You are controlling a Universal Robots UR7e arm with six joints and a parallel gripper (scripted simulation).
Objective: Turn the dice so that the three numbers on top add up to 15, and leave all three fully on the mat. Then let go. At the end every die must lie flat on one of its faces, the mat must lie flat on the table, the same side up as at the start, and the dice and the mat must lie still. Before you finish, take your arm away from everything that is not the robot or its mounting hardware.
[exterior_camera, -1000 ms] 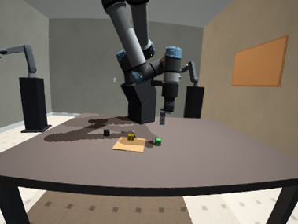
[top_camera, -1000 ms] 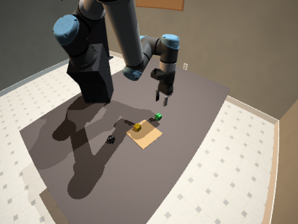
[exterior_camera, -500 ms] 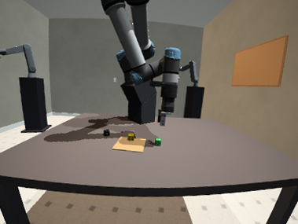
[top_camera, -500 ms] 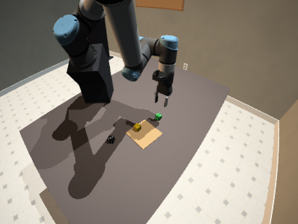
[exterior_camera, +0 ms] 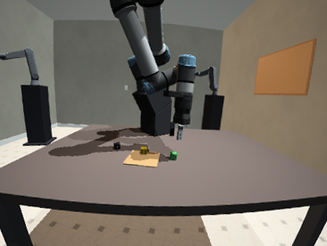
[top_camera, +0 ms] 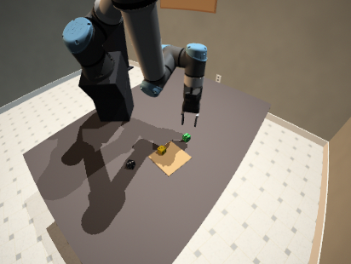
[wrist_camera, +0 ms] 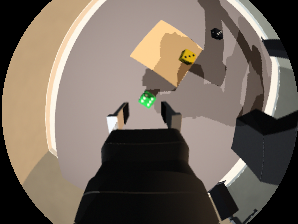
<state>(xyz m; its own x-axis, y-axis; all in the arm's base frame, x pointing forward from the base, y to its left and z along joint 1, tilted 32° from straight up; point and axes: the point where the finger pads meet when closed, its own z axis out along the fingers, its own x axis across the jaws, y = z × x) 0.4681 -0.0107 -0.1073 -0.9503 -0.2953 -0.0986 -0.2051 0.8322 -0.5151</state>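
Now: hand 11 cm above the green die and 1 cm past it. The rest, counted from my hand: black die: 25 cm to the right, 17 cm behind, 11 cm below; then yellow die: 12 cm to the right, 10 cm below, 8 cm behind; then tan mat: 13 cm to the right, 12 cm below, 4 cm behind.
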